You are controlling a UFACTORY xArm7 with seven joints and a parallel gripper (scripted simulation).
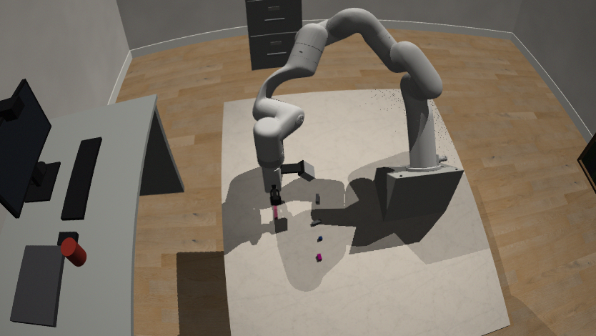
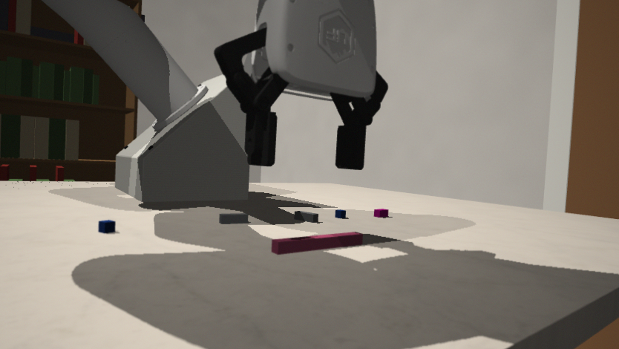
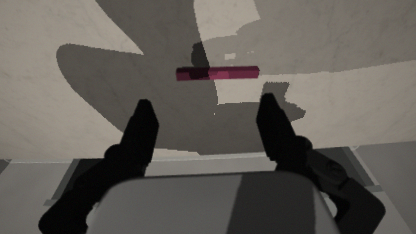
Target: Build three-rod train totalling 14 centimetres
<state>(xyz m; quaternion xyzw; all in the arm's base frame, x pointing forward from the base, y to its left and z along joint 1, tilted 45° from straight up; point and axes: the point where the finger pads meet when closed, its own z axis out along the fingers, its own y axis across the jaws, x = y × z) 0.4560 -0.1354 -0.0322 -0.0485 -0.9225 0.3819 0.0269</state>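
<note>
Now: the magenta rod 10 cm behind my hand, 22 cm to the left of it and 7 cm below it. Round my hand: pink rod: 1 cm ahead, 1 cm to the left, 7 cm below; grey rod: 13 cm behind, 1 cm to the left, 7 cm below.
</note>
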